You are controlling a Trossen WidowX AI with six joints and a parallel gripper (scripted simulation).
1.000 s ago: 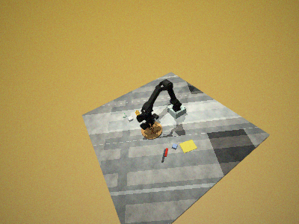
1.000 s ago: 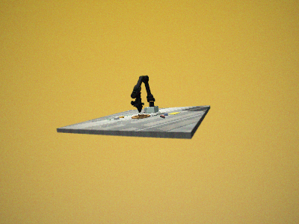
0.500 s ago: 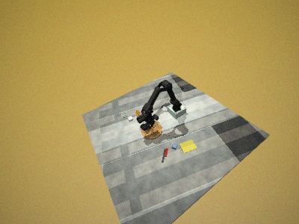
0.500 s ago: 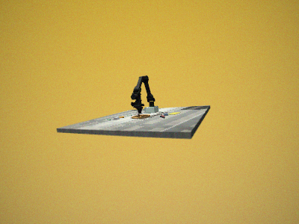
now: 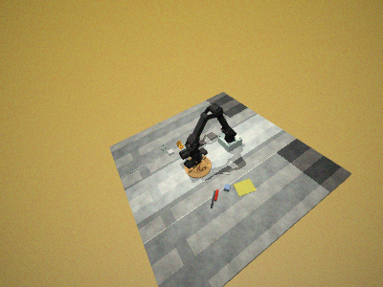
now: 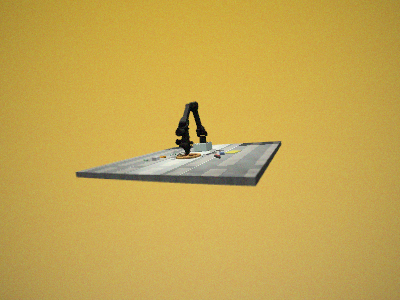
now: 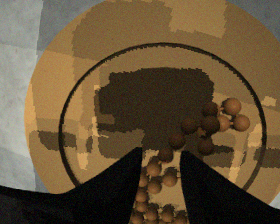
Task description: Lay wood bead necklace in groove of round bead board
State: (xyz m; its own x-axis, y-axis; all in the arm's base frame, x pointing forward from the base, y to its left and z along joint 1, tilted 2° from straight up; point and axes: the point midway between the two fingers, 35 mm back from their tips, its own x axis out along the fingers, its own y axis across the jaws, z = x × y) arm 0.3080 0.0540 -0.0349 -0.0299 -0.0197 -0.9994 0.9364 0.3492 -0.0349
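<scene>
The round bead board lies 10 mm to the left of my gripper tip and 10 mm below it. From my gripper tip the other things lie so: thin grey stick (130 mm to the left, 130 mm behind, 10 mm below); small blue block (250 mm to the left, 100 mm behind, 10 mm below); grey piece (220 mm to the right, 140 mm ahead).
</scene>
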